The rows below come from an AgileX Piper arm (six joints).
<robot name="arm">
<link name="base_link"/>
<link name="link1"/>
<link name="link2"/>
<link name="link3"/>
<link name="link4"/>
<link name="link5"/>
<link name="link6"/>
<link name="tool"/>
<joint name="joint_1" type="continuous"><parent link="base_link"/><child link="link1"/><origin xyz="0 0 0.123"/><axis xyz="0 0 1"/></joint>
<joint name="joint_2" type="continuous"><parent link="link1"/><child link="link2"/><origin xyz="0 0 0"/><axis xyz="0 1 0"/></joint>
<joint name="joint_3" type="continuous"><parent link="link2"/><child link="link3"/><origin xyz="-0.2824 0 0.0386"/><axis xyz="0 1 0"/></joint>
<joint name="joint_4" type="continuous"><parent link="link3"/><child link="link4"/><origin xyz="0.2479 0 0.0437"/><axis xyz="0.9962 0 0.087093"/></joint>
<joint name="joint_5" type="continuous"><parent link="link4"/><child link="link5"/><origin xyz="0 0 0"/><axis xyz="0 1 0"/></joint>
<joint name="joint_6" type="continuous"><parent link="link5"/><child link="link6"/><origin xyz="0.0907 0 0.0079"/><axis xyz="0.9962 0 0.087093"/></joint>
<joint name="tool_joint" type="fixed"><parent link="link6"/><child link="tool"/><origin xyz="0 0 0" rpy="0 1.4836 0"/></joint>
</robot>
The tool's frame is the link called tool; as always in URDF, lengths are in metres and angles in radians. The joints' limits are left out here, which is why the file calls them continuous.
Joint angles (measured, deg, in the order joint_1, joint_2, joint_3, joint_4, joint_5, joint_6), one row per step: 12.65, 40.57, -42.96, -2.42, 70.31, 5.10; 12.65, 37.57, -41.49, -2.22, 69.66, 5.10; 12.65, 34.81, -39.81, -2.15, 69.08, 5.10; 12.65, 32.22, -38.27, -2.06, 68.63, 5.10; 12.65, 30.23, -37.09, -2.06, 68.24, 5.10; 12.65, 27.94, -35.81, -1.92, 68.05, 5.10; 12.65, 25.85, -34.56, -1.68, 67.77, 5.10; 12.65, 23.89, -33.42, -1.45, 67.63, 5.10; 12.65, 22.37, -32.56, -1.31, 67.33, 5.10; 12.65, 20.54, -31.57, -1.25, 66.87, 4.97
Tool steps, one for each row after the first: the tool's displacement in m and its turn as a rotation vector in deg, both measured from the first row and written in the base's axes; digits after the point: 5 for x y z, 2 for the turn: -0.00920, -0.00175, -0.00204, 0.67, -2.08, 0.05; -0.01746, -0.00348, -0.00601, 1.09, -3.69, 0.09; -0.02501, -0.00503, -0.01000, 1.51, -5.13, 0.12; -0.03052, -0.00625, -0.01324, 1.77, -6.30, 0.14; -0.03698, -0.00749, -0.01705, 2.16, -7.45, 0.17; -0.04255, -0.00837, -0.02108, 2.63, -8.49, 0.22; -0.04770, -0.00918, -0.02499, 3.06, -9.38, 0.27; -0.05132, -0.00978, -0.02782, 3.41, -10.28, 0.31; -0.05537, -0.01059, -0.03103, 3.67, -11.55, 0.45
